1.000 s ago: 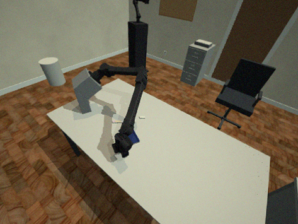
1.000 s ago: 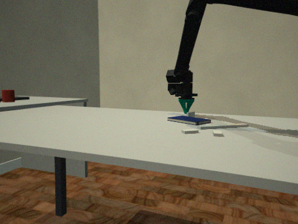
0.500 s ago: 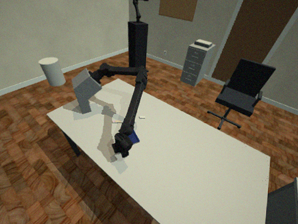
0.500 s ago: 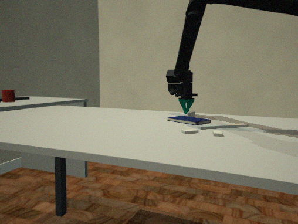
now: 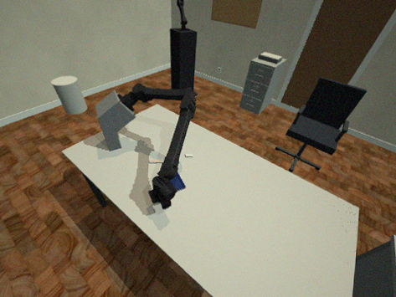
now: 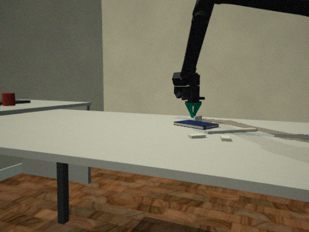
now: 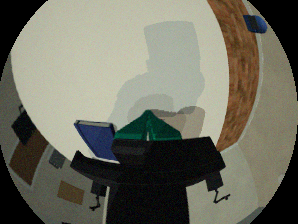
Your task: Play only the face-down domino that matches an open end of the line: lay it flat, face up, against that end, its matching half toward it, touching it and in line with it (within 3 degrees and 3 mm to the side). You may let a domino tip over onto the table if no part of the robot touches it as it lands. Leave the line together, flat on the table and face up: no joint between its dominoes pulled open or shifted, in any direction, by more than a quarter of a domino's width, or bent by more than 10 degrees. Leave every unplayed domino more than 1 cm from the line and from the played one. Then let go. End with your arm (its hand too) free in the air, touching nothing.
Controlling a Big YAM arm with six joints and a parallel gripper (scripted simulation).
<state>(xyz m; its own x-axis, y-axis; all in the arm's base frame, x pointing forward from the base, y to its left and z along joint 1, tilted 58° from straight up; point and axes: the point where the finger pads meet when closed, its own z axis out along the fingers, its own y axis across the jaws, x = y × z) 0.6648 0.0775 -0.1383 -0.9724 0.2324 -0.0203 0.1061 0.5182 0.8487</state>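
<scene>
The white domino is 3 cm behind my hand, 1 cm to the left of it and 1 cm below it. The rest, counted from my hand: book: 10 cm behind, 13 cm to the left, 2 cm below.
</scene>
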